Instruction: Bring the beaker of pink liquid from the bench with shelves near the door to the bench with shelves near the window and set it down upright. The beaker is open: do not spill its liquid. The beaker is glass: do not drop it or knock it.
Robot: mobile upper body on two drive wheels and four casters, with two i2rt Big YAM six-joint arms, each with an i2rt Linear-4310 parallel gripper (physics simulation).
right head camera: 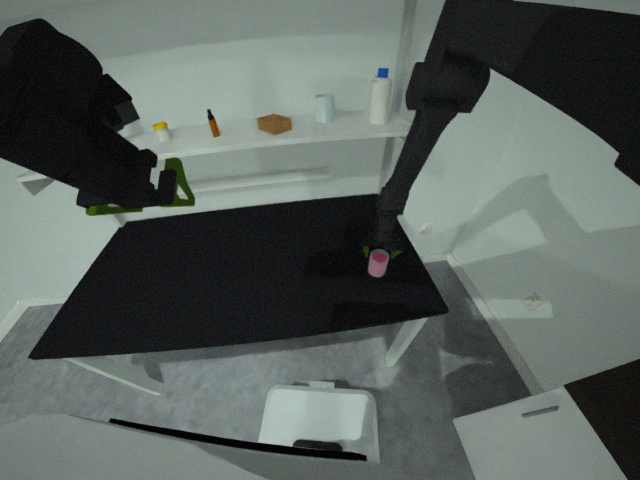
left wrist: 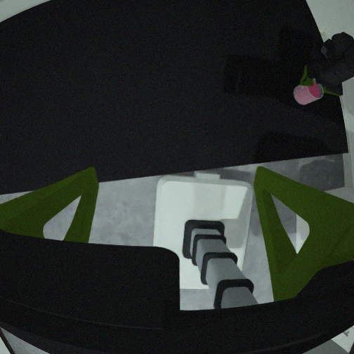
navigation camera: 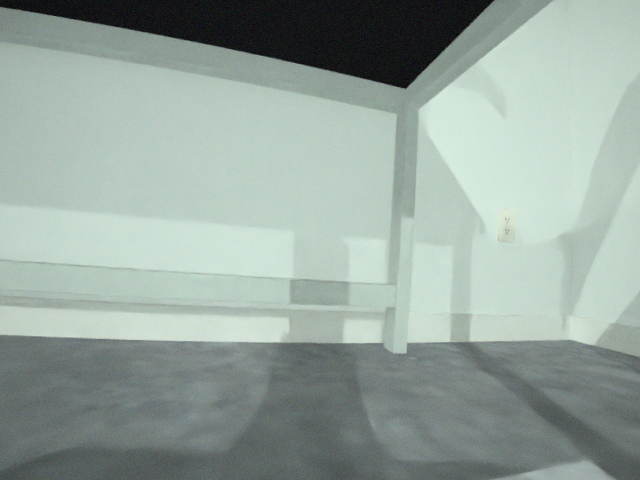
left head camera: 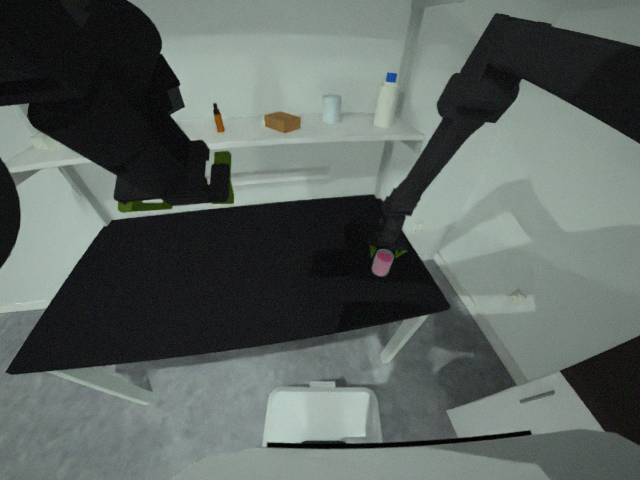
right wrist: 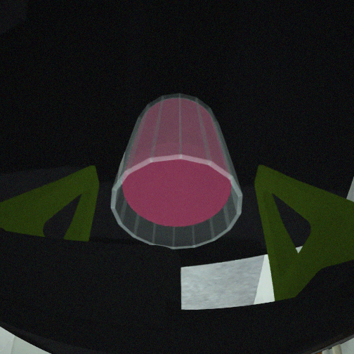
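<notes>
The beaker of pink liquid (left head camera: 382, 264) (right head camera: 377, 264) (left wrist: 306, 94) (right wrist: 176, 195) stands upright near the right end of the black bench top (left head camera: 217, 289) (right head camera: 222, 289) (left wrist: 125, 100). My right gripper (left head camera: 388, 252) (right head camera: 383, 252) (left wrist: 311, 86) is open right at the beaker. In the right wrist view its fingers stand on either side of the beaker's rim, with a gap on each side. My left gripper (left head camera: 175, 205) (left wrist: 175, 175) is open and empty, in the air at the left, away from the beaker. A door or window does not show.
A wall shelf (left head camera: 305, 135) (right head camera: 299, 138) above the bench's back holds an amber bottle (left head camera: 219, 121), a brown box (left head camera: 282, 122), a pale blue container (left head camera: 331, 109) and a blue-capped white bottle (left head camera: 386, 105). A wall stands at the right, and a white cabinet (left head camera: 496, 413) at the lower right.
</notes>
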